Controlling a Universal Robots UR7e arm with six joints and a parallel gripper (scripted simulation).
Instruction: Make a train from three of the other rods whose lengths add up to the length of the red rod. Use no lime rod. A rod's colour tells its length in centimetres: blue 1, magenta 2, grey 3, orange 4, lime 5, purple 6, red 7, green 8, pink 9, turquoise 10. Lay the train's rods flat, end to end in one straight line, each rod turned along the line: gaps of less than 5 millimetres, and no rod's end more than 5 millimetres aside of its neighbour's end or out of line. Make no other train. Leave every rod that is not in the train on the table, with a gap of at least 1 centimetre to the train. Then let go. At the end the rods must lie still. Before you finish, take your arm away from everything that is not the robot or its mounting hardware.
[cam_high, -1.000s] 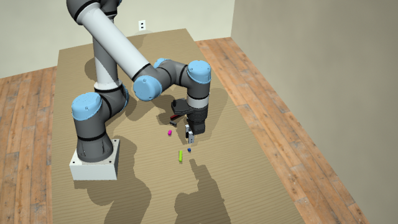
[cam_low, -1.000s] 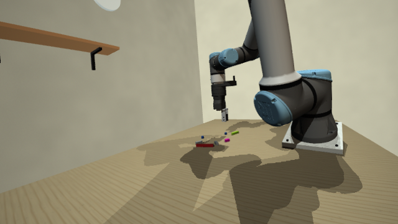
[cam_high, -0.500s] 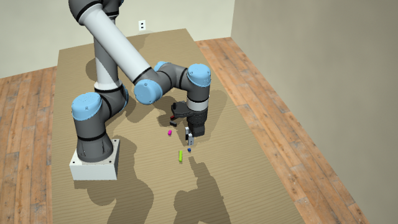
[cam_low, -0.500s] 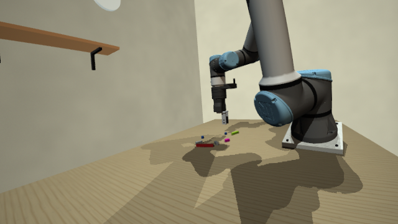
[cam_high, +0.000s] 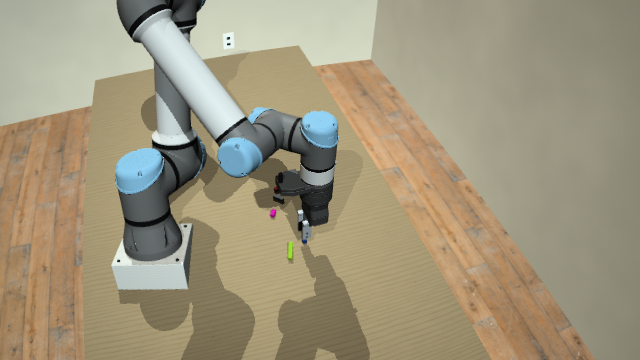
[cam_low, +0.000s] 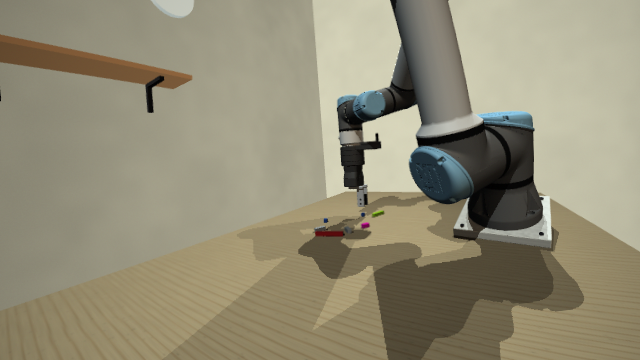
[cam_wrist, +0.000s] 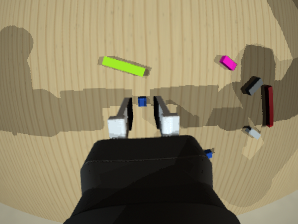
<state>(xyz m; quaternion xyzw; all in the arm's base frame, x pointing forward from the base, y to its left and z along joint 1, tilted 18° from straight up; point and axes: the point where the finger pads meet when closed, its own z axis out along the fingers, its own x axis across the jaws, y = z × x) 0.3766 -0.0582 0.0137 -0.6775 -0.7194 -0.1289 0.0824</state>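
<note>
Right now the lime rod is 40 mm behind my hand, 20 mm to the right of it and 50 mm below it. Also, from my hand: magenta rod: 50 mm behind, 110 mm to the left, 50 mm below; red rod: 210 mm to the left, 50 mm below.
</note>
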